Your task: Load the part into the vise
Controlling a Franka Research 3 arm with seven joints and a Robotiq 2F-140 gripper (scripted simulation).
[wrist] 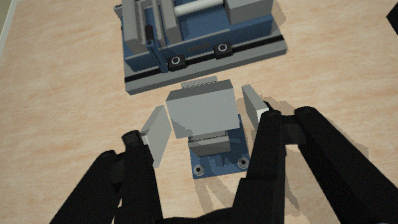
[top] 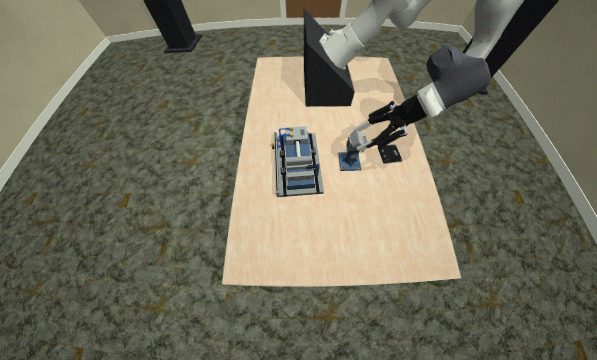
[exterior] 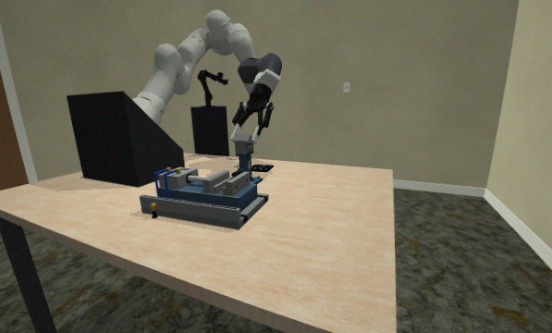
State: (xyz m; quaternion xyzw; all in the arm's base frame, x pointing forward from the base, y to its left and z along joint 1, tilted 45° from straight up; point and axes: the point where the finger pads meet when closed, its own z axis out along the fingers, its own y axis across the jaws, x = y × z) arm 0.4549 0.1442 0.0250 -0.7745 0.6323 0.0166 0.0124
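Now: hand 20 mm to the left of the grey part and 20 mm above it. The rest, counted from my hand: black infeed plate 60 mm behind, 170 mm to the left, 170 mm below; work stop 90 mm ahead, 180 mm to the right, 80 mm below; moving jaw 70 mm ahead, 230 mm to the right, 100 mm below.
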